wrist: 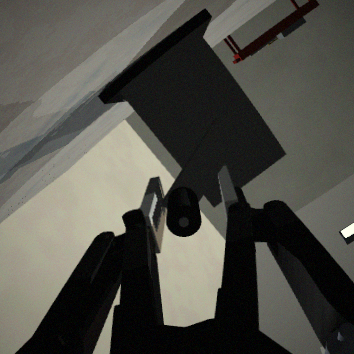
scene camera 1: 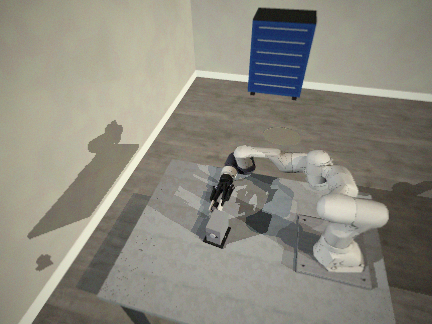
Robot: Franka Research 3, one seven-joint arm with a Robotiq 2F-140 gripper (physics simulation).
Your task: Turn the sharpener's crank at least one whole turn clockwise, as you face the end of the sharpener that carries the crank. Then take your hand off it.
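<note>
The sharpener stands upright on the table, a grey box on a black base. In the wrist view its crank end is dark, and a dark crank arm slants down from the middle of that face to a round black knob. My gripper is partly open at the crank end. The knob lies between its two fingers in the wrist view, with gaps on both sides, the nearer finger being the left one. The knob is too small to make out in the scene view.
The grey table carries the arm's base plate to the right of the sharpener. A blue drawer cabinet stands on the floor by the back wall. A dark red frame shows at the wrist view's upper right.
</note>
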